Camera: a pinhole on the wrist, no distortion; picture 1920 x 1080 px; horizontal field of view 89.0 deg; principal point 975.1 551.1 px. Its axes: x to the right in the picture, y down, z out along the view. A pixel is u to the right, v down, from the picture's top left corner.
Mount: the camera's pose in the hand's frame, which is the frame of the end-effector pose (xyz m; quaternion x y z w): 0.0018 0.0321 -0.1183 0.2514 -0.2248 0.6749 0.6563
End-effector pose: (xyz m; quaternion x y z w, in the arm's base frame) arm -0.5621 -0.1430 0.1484 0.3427 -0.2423 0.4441 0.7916
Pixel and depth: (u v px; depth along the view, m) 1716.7 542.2 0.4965
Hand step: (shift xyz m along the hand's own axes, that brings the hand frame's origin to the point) 0.0237 0.0091 0.5043
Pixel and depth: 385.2 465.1 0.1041
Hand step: 0.0163 -0.0821 -0.0780
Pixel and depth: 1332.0 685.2 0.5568
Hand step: -0.0524 -0.1662 0.4429
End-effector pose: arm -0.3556 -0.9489 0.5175 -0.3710 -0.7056 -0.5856 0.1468
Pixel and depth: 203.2 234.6 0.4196
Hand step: 0.1602 -0.4849 -0.0081
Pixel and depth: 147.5 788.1 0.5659
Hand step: -0.1045 -0.7020 0.0184
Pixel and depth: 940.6 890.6 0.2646
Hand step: -0.0782 -0.1462 0.0826
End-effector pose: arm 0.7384 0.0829 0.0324 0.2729 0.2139 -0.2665 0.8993
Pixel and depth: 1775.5 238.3 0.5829
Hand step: 0.2083 0.0390 0.6300
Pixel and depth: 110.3 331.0 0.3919
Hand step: 0.1115 -0.4810 -0.0380
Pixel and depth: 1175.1 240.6 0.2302
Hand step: 0.0845 -0.0746 0.0875
